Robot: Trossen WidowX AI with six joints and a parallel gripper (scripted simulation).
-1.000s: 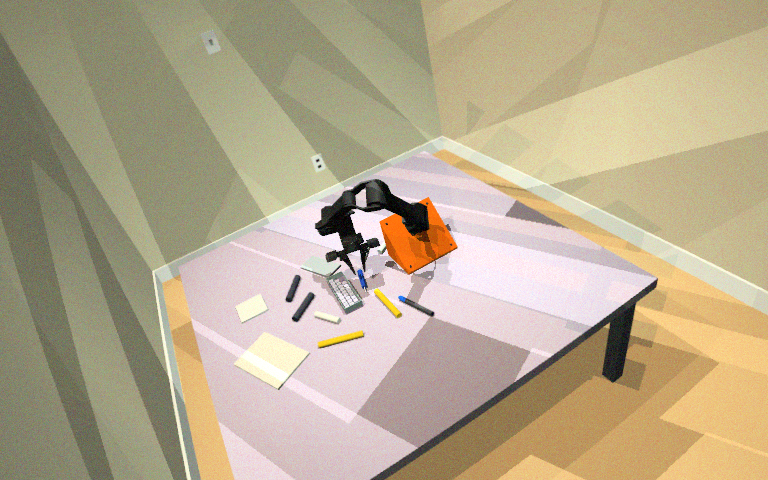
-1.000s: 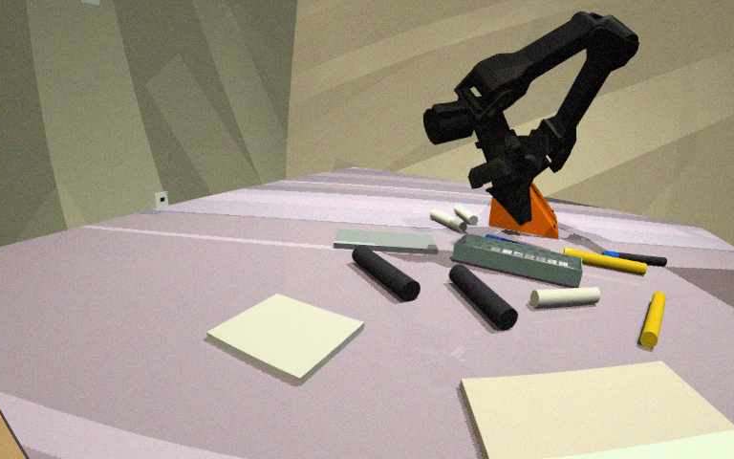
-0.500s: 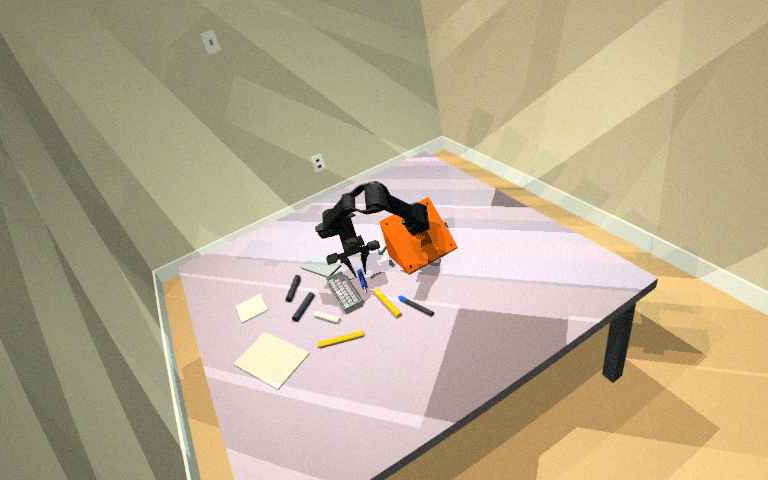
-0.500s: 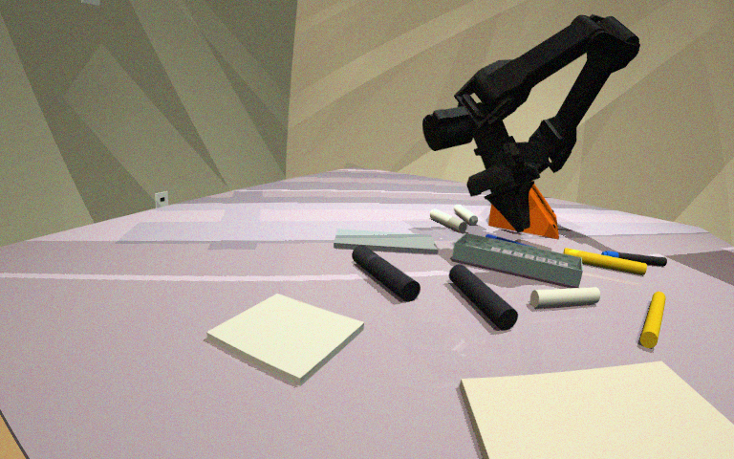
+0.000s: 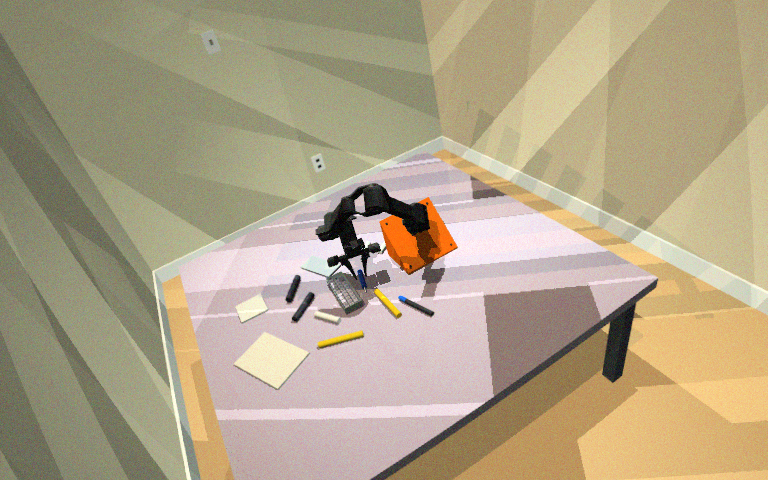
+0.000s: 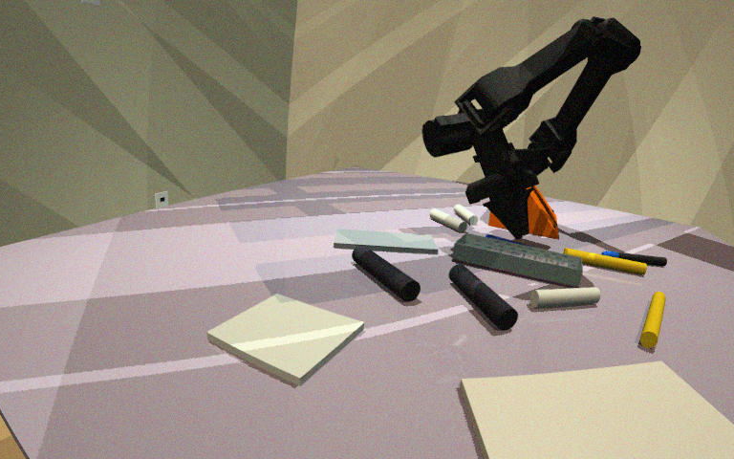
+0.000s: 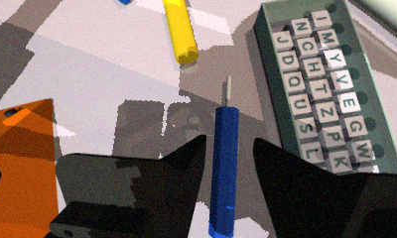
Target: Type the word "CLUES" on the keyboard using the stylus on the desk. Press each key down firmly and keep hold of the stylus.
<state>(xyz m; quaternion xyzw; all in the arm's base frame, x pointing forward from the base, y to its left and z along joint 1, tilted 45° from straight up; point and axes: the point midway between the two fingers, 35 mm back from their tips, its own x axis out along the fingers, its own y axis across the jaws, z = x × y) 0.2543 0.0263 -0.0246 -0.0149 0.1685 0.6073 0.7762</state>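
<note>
Now: the short blue pen 20 mm below my gripper tip and 10 mm to the left of it. From my gripper tip the other things lie so: blue-capped black pen (200 mm to the left, 60 mm behind, 20 mm below); then grey-green slab (210 mm to the right, 70 mm ahead, 20 mm below); then tan sheet (390 mm ahead, 90 mm to the left, 20 mm below).
</note>
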